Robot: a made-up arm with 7 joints. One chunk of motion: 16 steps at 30 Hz.
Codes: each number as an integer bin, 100 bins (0 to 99) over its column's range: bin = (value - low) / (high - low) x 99, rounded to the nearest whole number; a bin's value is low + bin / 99 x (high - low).
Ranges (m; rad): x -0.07..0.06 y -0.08..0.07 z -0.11..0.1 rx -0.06..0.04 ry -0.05..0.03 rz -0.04..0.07
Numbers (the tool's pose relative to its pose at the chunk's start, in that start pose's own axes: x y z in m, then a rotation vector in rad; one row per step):
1: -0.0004 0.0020 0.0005 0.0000 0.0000 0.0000
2: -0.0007 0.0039 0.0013 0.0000 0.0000 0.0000
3: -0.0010 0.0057 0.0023 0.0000 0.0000 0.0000
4: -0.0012 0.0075 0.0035 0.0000 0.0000 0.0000
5: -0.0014 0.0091 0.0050 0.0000 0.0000 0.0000
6: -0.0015 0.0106 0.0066 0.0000 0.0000 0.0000
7: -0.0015 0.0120 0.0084 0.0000 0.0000 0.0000
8: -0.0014 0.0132 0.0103 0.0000 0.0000 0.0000
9: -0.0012 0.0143 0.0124 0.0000 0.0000 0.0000
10: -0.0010 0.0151 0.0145 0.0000 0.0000 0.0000
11: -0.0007 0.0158 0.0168 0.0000 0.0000 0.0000
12: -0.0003 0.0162 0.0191 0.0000 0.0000 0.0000
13: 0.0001 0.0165 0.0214 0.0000 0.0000 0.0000
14: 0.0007 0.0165 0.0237 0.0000 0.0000 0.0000
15: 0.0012 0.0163 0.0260 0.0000 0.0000 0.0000
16: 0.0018 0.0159 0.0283 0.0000 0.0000 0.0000
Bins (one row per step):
1: 53 54 52 59 62 36
2: 53 55 52 59 62 36
3: 53 57 53 59 62 36
4: 52 58 54 59 62 36
5: 52 59 54 59 62 36
6: 52 60 55 59 62 36
7: 52 61 56 59 62 36
8: 52 62 57 59 62 36
9: 52 62 58 59 62 36
10: 53 63 59 59 62 36
11: 53 63 60 59 62 36
12: 53 63 61 59 62 36
13: 53 64 62 59 62 36
14: 54 64 63 59 62 36
15: 54 64 64 59 62 36
16: 55 63 65 59 62 36

